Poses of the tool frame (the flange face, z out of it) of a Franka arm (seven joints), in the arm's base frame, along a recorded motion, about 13 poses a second.
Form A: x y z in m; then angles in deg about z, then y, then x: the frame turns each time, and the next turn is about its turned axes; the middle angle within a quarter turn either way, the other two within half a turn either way.
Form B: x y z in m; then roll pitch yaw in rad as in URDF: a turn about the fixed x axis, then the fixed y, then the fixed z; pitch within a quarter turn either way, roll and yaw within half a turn. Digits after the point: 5 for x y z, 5 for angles.
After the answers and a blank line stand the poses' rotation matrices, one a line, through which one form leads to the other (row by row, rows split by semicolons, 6 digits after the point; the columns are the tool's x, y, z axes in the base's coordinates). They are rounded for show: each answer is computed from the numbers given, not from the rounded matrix.
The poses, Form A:
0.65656, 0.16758, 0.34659, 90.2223, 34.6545, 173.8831
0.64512, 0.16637, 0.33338, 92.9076, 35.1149, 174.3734
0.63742, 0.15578, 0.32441, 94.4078, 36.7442, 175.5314
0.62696, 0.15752, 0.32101, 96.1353, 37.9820, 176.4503
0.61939, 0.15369, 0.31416, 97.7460, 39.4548, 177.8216
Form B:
0.65656, 0.16758, 0.34659, 3.03483, 0.60484, 1.57468
0.64512, 0.16637, 0.33338, 3.04339, 0.61287, 1.62154
0.63742, 0.15578, 0.32441, 3.06360, 0.64131, 1.64773
0.62696, 0.15752, 0.32101, 3.07964, 0.66291, 1.67788
0.61939, 0.15369, 0.31416, 3.10357, 0.68862, 1.70599

-0.003192 0.994064 0.108750; 0.822590 0.064449 -0.564971; -0.568626 0.087654 -0.817912
-0.041493 0.991040 0.126956; 0.816947 0.106806 -0.566736; -0.575218 0.080201 -0.814059
-0.061585 0.990429 0.123520; 0.798944 0.123094 -0.588673; -0.598243 0.062433 -0.798879
-0.084241 0.988292 0.127207; 0.783690 0.144556 -0.604098; -0.615414 0.048801 -0.786692
-0.104069 0.986904 0.123252; 0.765081 0.158619 -0.624093; -0.635469 0.029349 -0.771568

